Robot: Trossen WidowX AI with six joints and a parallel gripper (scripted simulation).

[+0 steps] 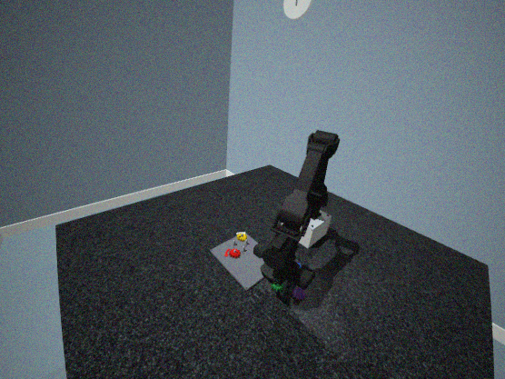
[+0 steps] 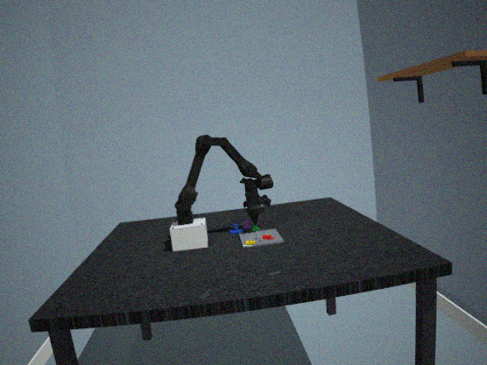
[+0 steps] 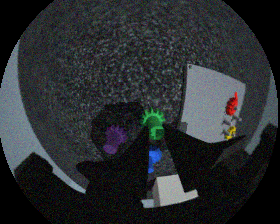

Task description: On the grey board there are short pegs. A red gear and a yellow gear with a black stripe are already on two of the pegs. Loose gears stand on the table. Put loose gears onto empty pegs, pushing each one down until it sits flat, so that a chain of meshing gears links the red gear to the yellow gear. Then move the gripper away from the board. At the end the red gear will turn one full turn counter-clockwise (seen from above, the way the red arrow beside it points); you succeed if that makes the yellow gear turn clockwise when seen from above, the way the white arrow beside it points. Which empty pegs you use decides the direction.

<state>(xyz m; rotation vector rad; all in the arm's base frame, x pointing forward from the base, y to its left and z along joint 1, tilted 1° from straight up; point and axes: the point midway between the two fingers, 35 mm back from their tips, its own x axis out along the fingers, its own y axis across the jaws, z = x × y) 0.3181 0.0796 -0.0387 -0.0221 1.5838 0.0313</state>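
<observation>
Now: the red gear 19 cm to the right of my gripper tip, 1 cm below it and 1 cm ahead of it. The rest, counted from my gripper tip: blue gear (9 cm behind, 1 cm to the left, 1 cm below); then green gear (1 cm below); then purple gear (7 cm to the left, 3 cm behind, 1 cm below).
</observation>
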